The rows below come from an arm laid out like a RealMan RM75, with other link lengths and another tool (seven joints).
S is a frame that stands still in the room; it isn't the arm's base.
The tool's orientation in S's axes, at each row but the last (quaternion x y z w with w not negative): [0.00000, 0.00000, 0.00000, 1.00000]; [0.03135, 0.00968, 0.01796, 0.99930]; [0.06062, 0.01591, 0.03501, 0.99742]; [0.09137, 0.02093, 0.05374, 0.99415]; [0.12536, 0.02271, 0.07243, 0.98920]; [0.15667, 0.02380, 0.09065, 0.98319]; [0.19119, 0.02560, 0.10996, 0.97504]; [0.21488, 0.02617, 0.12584, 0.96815]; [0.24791, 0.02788, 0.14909, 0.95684]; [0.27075, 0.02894, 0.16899, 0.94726]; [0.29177, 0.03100, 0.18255, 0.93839]
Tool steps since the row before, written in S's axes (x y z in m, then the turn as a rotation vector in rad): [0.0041, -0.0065, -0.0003, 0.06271, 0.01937, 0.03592]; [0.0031, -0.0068, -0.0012, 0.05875, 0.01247, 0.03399]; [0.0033, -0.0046, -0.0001, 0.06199, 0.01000, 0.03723]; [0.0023, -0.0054, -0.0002, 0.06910, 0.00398, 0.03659]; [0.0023, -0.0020, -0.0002, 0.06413, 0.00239, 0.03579]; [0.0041, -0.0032, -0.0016, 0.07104, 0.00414, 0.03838]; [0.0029, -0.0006, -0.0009, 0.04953, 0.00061, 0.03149]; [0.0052, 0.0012, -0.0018, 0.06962, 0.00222, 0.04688]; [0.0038, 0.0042, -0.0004, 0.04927, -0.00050, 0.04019]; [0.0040, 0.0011, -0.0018, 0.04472, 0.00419, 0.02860]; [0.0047, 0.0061, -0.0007, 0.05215, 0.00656, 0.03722]
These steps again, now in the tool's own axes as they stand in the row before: [0.0041, -0.0065, -0.0003, 0.06271, 0.01937, 0.03592]; [0.0029, -0.0070, -0.0007, 0.05854, 0.01251, 0.03434]; [0.0030, -0.0048, 0.0006, 0.06150, 0.01024, 0.03797]; [0.0017, -0.0056, 0.0009, 0.06792, 0.00350, 0.03879]; [0.0020, -0.0023, 0.0004, 0.06279, 0.00246, 0.03809]; [0.0035, -0.0042, -0.0002, 0.06985, 0.00372, 0.04054]; [0.0027, -0.0015, -0.0003, 0.04816, 0.00233, 0.03348]; [0.0053, -0.0009, -0.0016, 0.06805, 0.00558, 0.04887]; [0.0049, 0.0023, -0.0018, 0.04768, 0.00561, 0.04169]; [0.0041, -0.0013, -0.0015, 0.04455, 0.00467, 0.02879]; [0.0065, 0.0027, -0.0031, 0.05274, 0.00888, 0.03588]
